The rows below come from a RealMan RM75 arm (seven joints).
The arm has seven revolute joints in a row. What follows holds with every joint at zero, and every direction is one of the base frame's. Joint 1 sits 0.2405 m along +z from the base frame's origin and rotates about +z. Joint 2 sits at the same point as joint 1 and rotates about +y. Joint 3 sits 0.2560 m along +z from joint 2 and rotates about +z. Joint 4 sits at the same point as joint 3 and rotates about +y. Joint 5 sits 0.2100 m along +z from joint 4 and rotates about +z. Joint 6 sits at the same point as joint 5 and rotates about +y. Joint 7 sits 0.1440 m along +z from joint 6 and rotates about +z. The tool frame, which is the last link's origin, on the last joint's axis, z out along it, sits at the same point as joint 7; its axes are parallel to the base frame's.
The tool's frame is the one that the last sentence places.
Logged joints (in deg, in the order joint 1, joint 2, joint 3, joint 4, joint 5, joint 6, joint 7), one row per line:
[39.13 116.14 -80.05 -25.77 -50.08 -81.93 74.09]
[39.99 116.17 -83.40 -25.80 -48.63 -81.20 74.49]
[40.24 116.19 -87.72 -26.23 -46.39 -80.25 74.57]
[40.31 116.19 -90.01 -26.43 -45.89 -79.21 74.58]
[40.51 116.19 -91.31 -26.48 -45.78 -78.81 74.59]
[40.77 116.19 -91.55 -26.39 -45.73 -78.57 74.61]
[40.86 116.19 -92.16 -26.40 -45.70 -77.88 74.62]
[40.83 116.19 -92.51 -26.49 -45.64 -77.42 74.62]
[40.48 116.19 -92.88 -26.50 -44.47 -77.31 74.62]
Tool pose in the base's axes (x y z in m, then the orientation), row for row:
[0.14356 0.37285 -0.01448 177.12 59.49 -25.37]
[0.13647 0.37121 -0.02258 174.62 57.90 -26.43]
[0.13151 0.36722 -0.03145 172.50 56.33 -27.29]
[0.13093 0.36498 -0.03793 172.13 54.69 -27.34]
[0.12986 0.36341 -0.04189 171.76 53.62 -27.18]
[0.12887 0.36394 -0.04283 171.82 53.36 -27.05]
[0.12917 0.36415 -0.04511 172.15 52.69 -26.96]
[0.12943 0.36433 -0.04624 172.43 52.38 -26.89]
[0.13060 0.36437 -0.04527 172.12 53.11 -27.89]
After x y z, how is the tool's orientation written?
As angles about the fixed x, y, z axes (roll, pitch, yaw), in degrees.
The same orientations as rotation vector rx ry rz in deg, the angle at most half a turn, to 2 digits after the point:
[-144.93 30.44 83.37]
[-147.54 30.63 82.74]
[-149.97 30.88 81.98]
[-151.63 31.22 80.25]
[-152.92 31.13 79.25]
[-153.18 31.07 78.93]
[-153.54 31.33 77.92]
[-153.62 31.48 77.38]
[-152.61 32.37 78.22]

